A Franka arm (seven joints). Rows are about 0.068 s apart.
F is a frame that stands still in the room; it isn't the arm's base.
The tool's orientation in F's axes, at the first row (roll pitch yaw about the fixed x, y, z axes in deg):
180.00, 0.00, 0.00
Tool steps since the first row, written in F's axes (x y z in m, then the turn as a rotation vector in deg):
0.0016, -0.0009, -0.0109, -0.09, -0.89, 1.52
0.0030, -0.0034, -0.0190, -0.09, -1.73, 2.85
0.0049, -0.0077, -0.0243, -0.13, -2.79, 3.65
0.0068, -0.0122, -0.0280, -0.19, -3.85, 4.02
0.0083, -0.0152, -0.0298, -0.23, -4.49, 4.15
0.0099, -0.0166, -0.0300, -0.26, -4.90, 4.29
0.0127, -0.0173, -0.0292, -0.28, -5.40, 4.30
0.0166, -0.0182, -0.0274, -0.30, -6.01, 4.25
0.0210, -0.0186, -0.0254, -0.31, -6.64, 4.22
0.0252, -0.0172, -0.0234, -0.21, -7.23, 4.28
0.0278, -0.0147, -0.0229, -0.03, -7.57, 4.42
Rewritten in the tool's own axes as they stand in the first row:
0.0016, 0.0009, 0.0109, -0.09, 0.89, -1.52
0.0030, 0.0034, 0.0190, -0.09, 1.73, -2.85
0.0049, 0.0077, 0.0243, -0.13, 2.79, -3.65
0.0068, 0.0122, 0.0280, -0.19, 3.85, -4.02
0.0083, 0.0152, 0.0298, -0.23, 4.49, -4.15
0.0099, 0.0166, 0.0300, -0.26, 4.90, -4.29
0.0127, 0.0173, 0.0292, -0.28, 5.40, -4.30
0.0166, 0.0182, 0.0274, -0.30, 6.01, -4.25
0.0210, 0.0186, 0.0254, -0.31, 6.64, -4.22
0.0252, 0.0172, 0.0234, -0.21, 7.23, -4.28
0.0278, 0.0147, 0.0229, -0.03, 7.57, -4.42

